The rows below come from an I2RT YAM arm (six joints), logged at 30 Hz.
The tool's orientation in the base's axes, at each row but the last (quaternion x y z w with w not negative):
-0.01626, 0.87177, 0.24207, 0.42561
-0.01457, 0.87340, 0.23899, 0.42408
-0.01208, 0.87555, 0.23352, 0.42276
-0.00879, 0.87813, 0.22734, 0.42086
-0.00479, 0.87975, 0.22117, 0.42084
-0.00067, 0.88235, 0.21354, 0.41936
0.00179, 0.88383, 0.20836, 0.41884
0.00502, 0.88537, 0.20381, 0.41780
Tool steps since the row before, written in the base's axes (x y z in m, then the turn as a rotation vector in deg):
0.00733, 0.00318, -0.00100, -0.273, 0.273, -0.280
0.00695, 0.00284, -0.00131, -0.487, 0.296, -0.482
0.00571, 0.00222, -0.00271, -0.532, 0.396, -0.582
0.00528, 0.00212, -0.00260, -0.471, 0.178, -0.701
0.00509, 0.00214, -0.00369, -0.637, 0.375, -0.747
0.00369, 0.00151, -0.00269, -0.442, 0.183, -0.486
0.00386, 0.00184, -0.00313, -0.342, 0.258, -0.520
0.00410, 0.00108, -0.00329, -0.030, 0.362, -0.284
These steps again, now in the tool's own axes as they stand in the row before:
-0.00336, 0.00068, 0.00729, 0.432, 0.191, 0.064
-0.00296, 0.00040, 0.00701, 0.725, 0.178, 0.023
-0.00125, -0.00035, 0.00657, 0.846, 0.237, 0.086
-0.00110, -0.00021, 0.00615, 0.856, -0.018, 0.106
-0.00017, -0.00048, 0.00662, 1.033, 0.175, 0.086
-0.00013, -0.00031, 0.00480, 0.679, 0.063, 0.013
0.00014, -0.00014, 0.00530, 0.652, 0.102, 0.134
-0.00005, -0.00087, 0.00529, 0.294, 0.233, 0.268

